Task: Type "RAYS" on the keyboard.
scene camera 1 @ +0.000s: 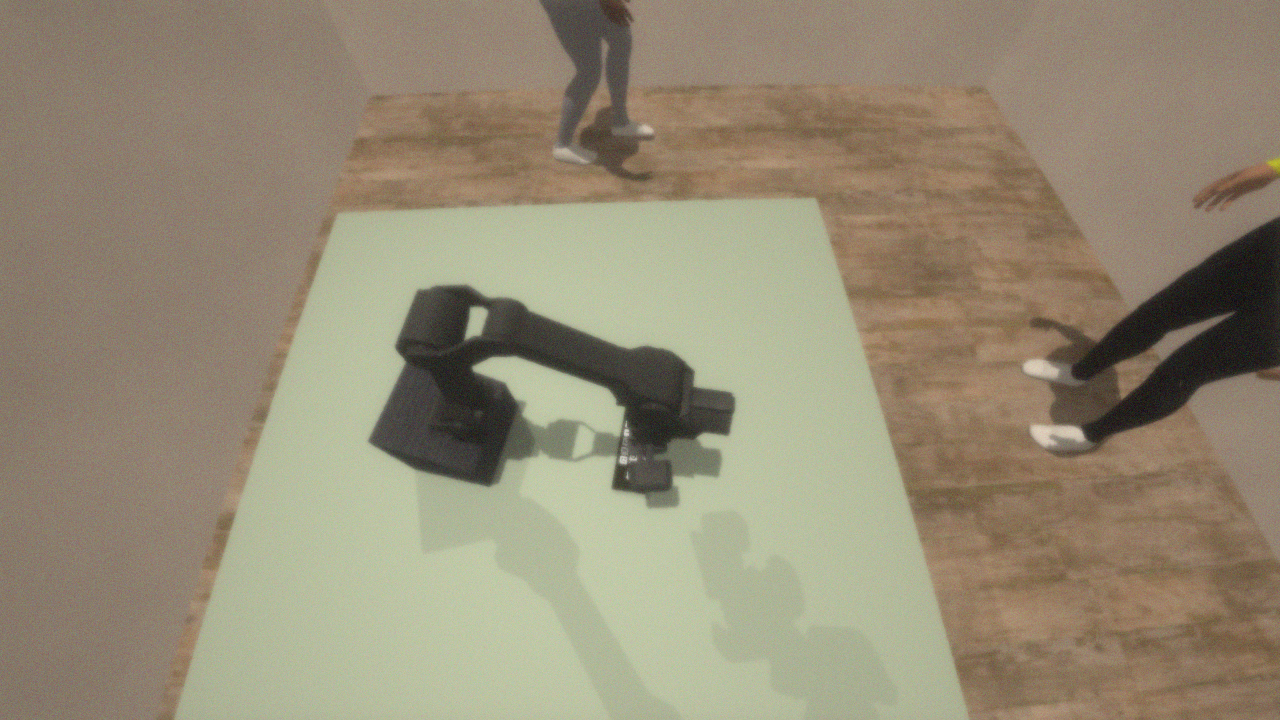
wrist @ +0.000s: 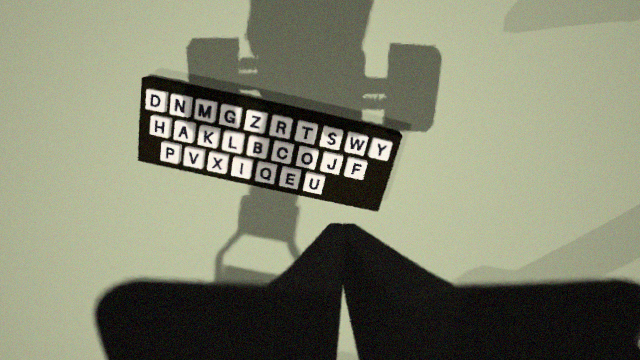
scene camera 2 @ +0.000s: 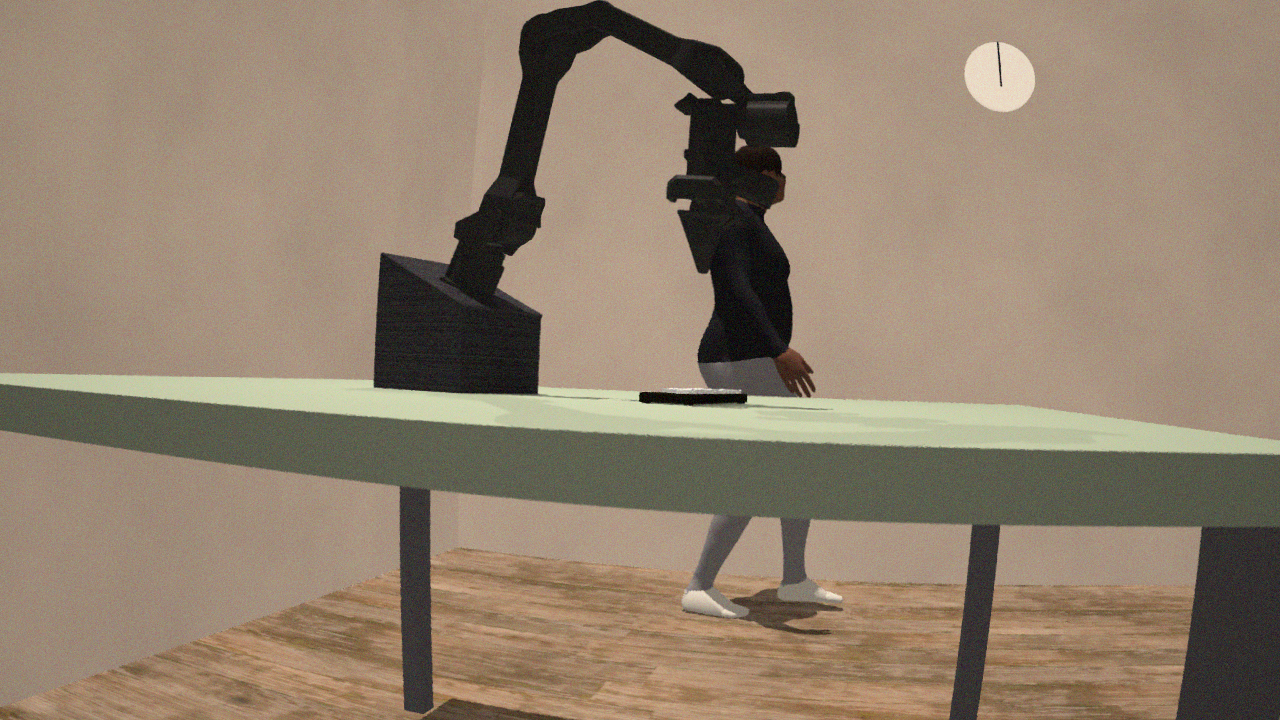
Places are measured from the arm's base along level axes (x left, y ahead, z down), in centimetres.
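Pixels of known places: gripper, fingertip midpoint: [scene camera 1: 643, 443] [wrist: 340, 236] [scene camera 2: 702, 273]; arm's base, origin of the base link: [scene camera 1: 448, 416] [scene camera 2: 466, 287].
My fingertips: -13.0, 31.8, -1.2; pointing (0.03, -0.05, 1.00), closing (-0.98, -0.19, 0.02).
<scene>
Ahead of a thing's pixels: the offset from my fingertips to its top centre, as dx, dy, dz.
A black keyboard @[+4.9, -0.1, +13.7] [scene camera 1: 619, 474] [scene camera 2: 692, 397] [wrist: 360, 194] with white letter keys lies flat on the green table, partly hidden under the arm in the first scene view. In the wrist view its top row reads D N M G Z R T S W Y, with the R key @[+3.3, +1.3, +13.7] [wrist: 281, 127], the S key @[-0.1, -0.1, +13.7] [wrist: 331, 138] and the Y key @[-3.6, -1.5, +13.7] [wrist: 381, 149]. The A key @[+10.5, +2.2, +13.7] [wrist: 183, 131] is in the middle row. My gripper [scene camera 2: 703, 270] [wrist: 340, 236] is shut and empty. It hangs high above the keyboard, touching no key. In the wrist view its tips show below the keyboard's lower edge.
The arm's dark base block [scene camera 1: 438, 429] [scene camera 2: 456, 340] stands on the green table [scene camera 1: 716, 259] [scene camera 2: 626, 465], left of the keyboard. One person [scene camera 1: 595, 71] [scene camera 2: 751, 286] stands beyond the table. Another person [scene camera 1: 1190, 340] stands to its right in the first scene view. Arm shadows fall across the table and keyboard.
</scene>
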